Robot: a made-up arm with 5 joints.
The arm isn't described. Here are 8 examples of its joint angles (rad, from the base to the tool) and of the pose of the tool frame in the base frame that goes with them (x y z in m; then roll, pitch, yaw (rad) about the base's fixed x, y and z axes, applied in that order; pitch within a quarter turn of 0, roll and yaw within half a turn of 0).
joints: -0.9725 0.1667 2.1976 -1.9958 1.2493
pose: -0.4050 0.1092 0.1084 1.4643 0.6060 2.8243
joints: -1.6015 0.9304 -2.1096 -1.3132 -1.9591
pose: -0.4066 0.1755 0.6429 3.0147 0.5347 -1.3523
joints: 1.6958 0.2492 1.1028 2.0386 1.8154
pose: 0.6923 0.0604 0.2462 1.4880 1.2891 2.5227
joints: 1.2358 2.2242 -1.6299 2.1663 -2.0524
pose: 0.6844 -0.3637 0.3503 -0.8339 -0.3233 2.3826
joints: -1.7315 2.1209 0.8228 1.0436 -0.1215
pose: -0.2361 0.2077 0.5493 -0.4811 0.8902 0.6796
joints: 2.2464 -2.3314 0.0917 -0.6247 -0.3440
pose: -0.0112 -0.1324 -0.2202 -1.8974 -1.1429 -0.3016
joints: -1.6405 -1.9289 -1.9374 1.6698 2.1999
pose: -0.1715 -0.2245 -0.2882 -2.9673 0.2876 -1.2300
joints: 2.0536 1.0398 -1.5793 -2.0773 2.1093
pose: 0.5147 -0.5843 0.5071 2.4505 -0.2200 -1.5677
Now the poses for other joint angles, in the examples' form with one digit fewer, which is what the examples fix.
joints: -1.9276 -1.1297 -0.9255 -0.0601 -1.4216
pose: -0.208 -0.506 0.184 -1.248 0.207 2.572
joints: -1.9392 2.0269 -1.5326 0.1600 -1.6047
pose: -0.663 0.310 0.208 1.427 -0.489 -1.240
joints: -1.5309 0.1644 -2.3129 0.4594 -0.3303
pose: -0.751 -0.165 0.777 -2.338 0.713 1.650
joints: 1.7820 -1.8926 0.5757 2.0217 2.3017
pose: 0.546 -0.253 -0.049 -2.676 -0.599 -2.150
